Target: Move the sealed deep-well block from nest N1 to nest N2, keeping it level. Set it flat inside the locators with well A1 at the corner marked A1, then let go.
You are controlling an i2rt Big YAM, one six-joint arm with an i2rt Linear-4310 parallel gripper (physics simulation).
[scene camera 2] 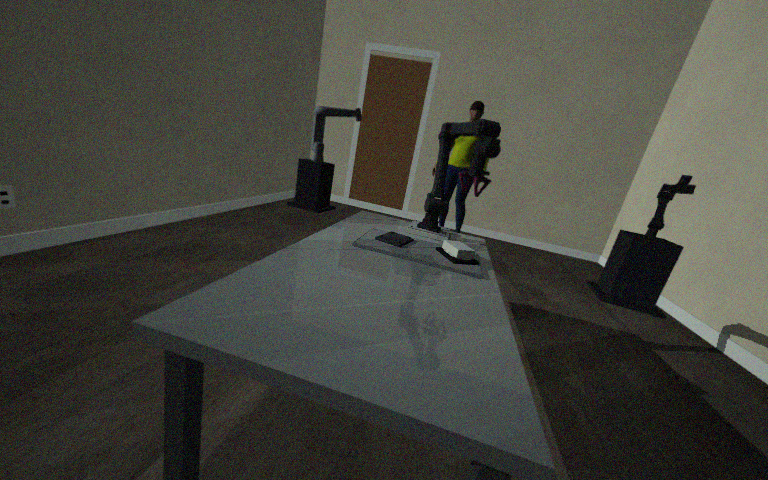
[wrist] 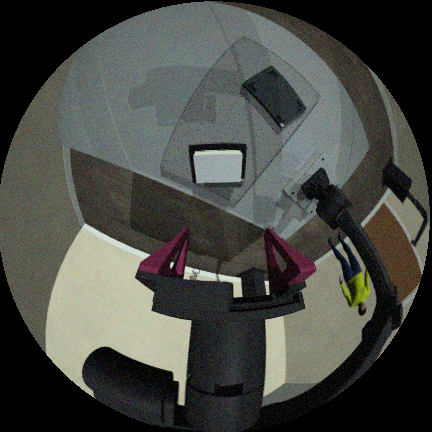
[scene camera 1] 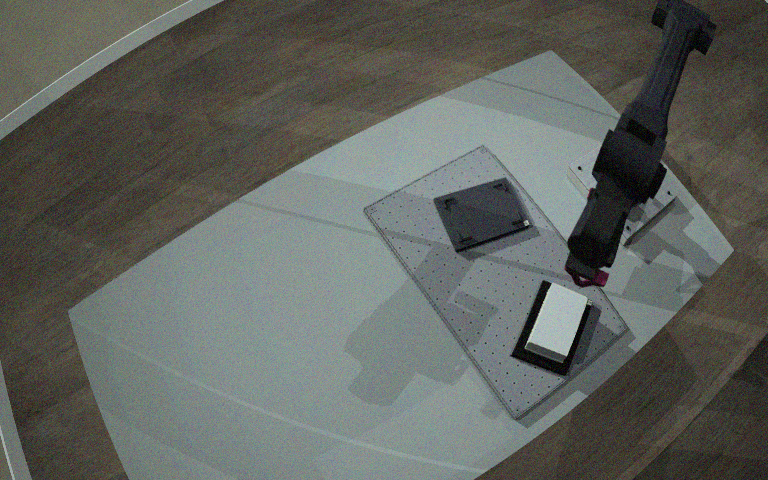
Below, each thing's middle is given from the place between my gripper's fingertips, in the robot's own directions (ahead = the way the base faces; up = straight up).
Scene:
I see my gripper 10 mm to the right of the deep-well block [scene camera 1: 554, 330] and 240 mm above it. The rest, counted from my hand: perforated grey plate [scene camera 1: 486, 292] (30 mm ahead, 140 mm to the right, 280 mm below).

